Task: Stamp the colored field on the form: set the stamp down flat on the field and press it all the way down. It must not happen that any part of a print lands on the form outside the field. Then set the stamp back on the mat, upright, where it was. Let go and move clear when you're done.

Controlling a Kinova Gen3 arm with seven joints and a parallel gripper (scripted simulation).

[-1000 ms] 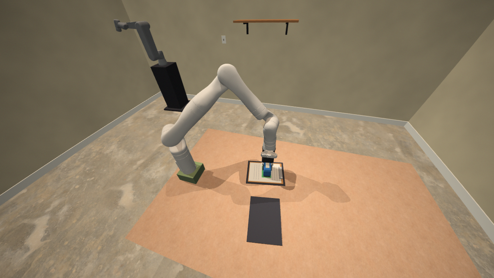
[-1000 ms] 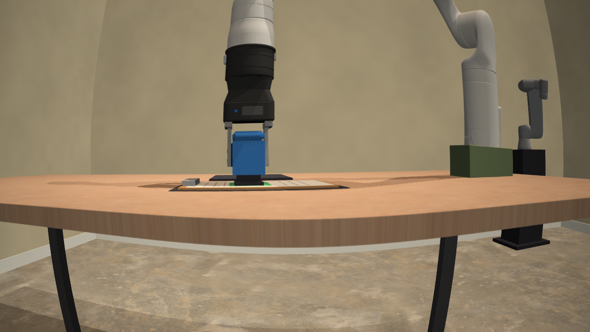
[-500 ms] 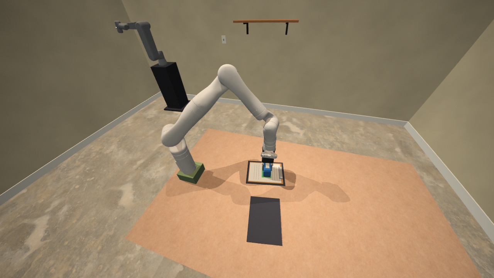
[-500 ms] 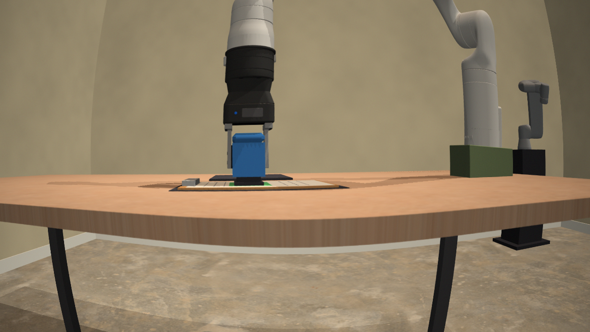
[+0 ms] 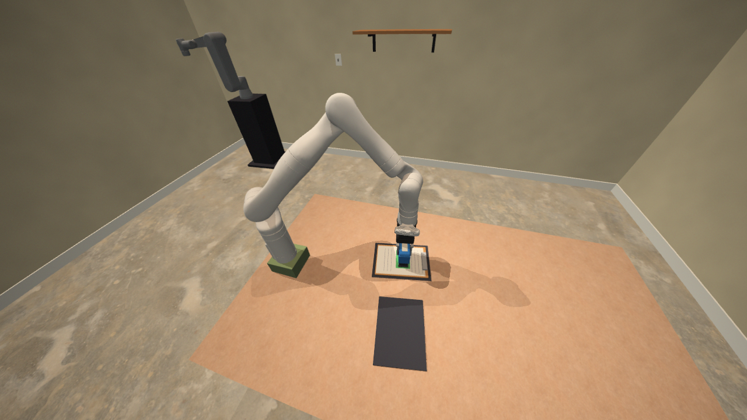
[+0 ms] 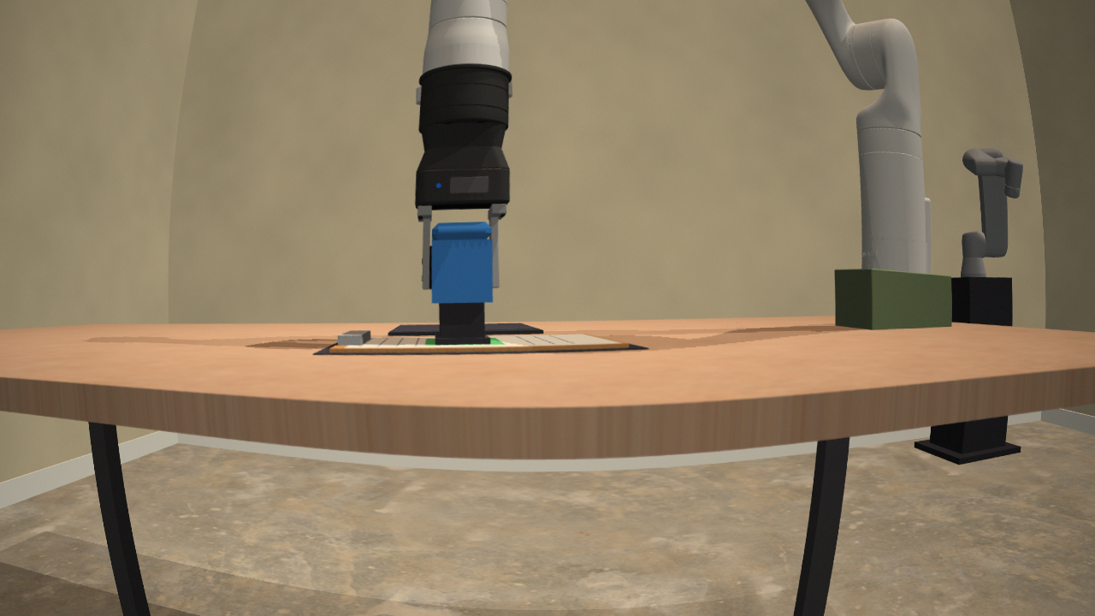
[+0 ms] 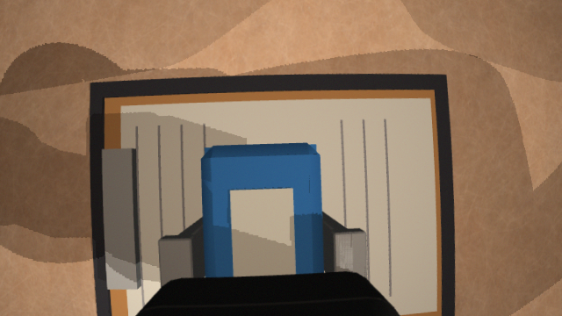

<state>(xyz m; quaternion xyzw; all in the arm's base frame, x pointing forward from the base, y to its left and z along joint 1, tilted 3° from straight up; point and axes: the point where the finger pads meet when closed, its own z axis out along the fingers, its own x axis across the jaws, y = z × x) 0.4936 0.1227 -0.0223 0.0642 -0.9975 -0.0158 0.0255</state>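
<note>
Now: hand 10 mm short of the form and 60 mm above it. From my hand the other things lie so: dark mat 30 mm ahead, 300 mm to the right, 60 mm below; then blue stamp 20 mm below; then black base 50 mm below.
</note>
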